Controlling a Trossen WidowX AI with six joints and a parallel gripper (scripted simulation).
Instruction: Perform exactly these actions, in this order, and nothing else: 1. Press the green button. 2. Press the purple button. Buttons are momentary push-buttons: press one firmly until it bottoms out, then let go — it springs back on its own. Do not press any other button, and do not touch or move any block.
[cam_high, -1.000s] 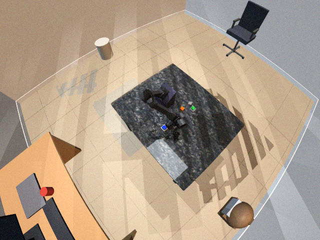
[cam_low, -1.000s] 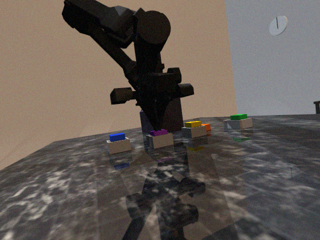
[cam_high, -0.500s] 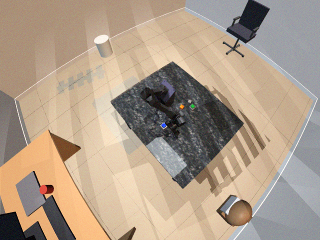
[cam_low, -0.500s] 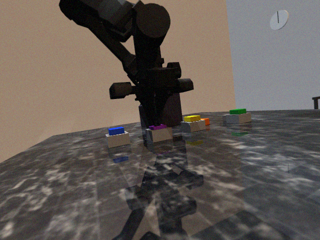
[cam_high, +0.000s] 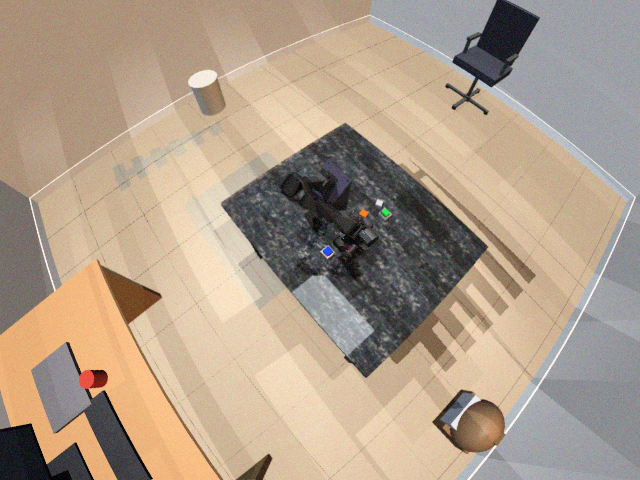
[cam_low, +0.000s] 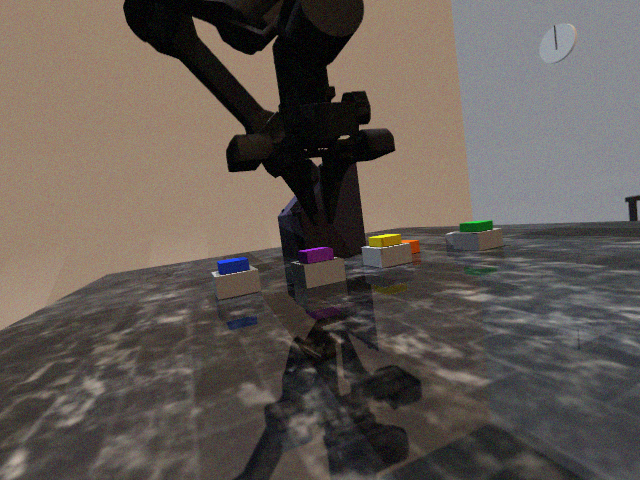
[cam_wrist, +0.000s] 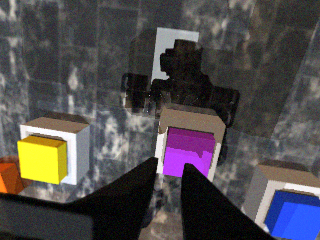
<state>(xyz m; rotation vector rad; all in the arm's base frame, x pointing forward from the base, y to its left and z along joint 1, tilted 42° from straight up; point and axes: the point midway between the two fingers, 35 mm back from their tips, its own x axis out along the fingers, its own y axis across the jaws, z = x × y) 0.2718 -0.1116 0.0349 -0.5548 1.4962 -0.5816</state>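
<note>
Now: gripper tip 1 cm past the purple button, 1 cm to the left of it and 3 cm above it. Round my gripper tip: blue button 4 cm behind, 10 cm to the right, 3 cm below; yellow button 3 cm behind, 10 cm to the left, 3 cm below; small orange block 8 cm behind, 17 cm to the left, 6 cm below.
</note>
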